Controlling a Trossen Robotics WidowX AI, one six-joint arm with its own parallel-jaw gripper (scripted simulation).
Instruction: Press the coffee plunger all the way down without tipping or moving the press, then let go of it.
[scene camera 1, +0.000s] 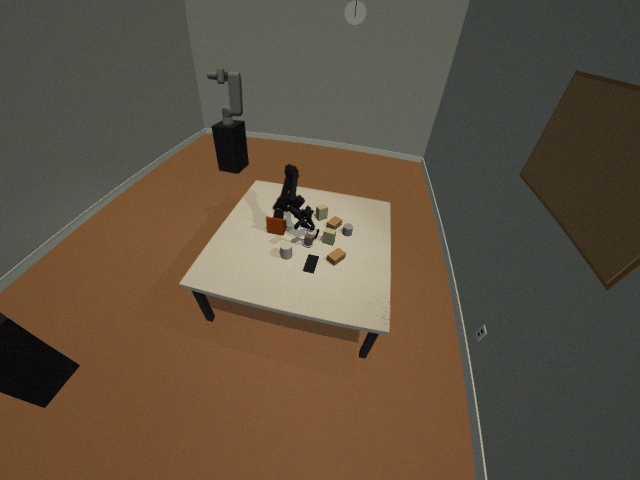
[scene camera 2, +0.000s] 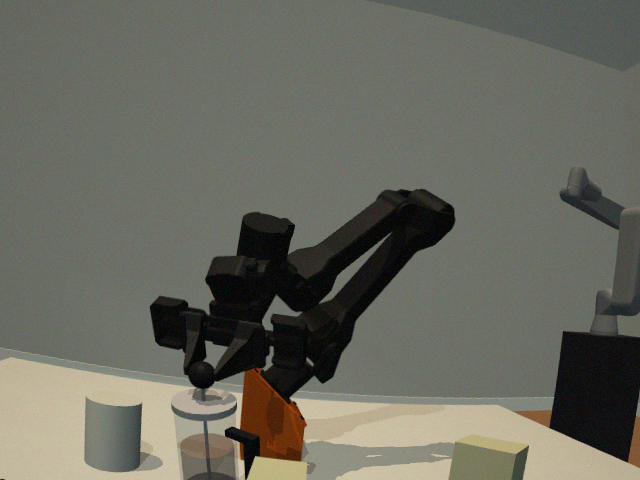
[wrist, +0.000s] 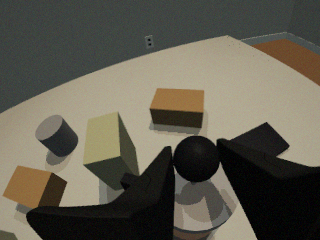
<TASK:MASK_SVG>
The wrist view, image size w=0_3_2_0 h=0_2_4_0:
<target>my gripper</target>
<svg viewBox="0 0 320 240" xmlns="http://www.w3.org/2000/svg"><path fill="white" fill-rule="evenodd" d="M171 147L161 148L159 155L137 177L135 183L111 203L87 207L36 207L25 216L27 223L35 229L41 240L173 240L175 169ZM217 139L221 167L224 173L227 173L225 176L232 185L257 240L320 240L319 165L307 167L280 157L269 156L268 153L256 151L243 144L232 143L223 137Z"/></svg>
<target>black flat slab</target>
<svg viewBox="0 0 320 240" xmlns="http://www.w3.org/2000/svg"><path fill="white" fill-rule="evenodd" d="M289 148L287 141L267 121L260 124L259 127L255 127L251 131L229 140L232 143L243 144L245 147L253 148L256 151L268 153L269 156L275 157Z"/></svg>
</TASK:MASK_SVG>
